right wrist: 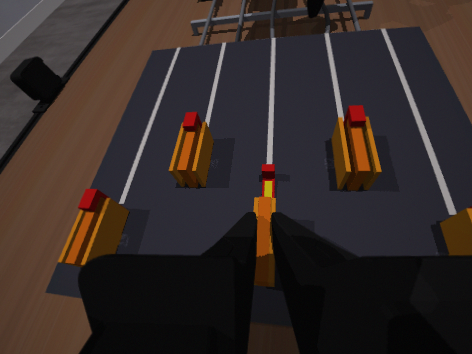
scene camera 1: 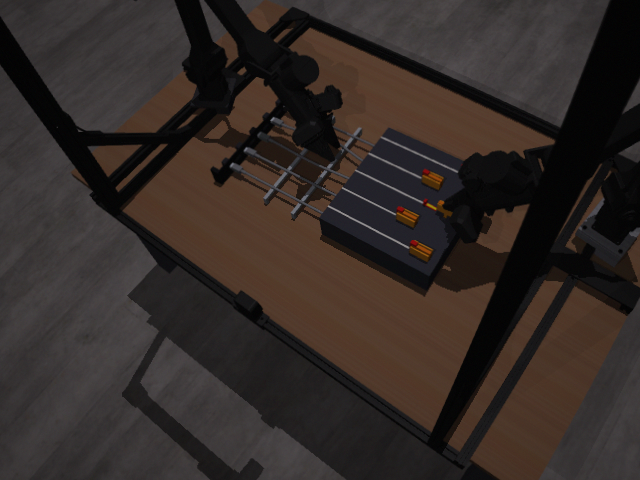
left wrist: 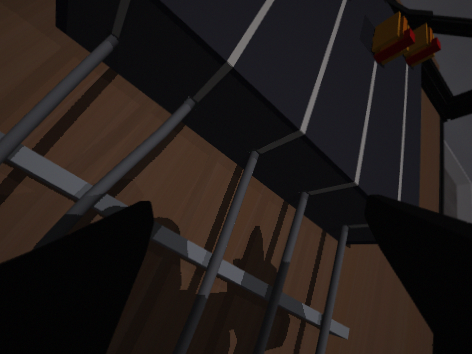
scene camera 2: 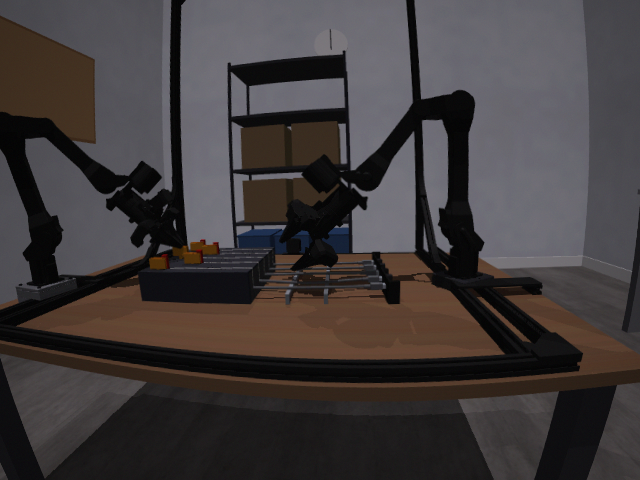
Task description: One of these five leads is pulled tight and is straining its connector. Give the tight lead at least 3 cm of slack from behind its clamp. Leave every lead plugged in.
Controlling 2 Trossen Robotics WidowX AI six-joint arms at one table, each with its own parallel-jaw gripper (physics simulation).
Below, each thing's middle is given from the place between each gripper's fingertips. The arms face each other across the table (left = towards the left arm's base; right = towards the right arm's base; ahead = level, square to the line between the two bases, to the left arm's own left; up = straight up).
Labels:
Now: right hand 20 mm above the orange connector [right wrist: 263, 206] and 10 mm to the left of it.
The orange connector lies 270 mm to the right of my left hand and 40 mm behind it.

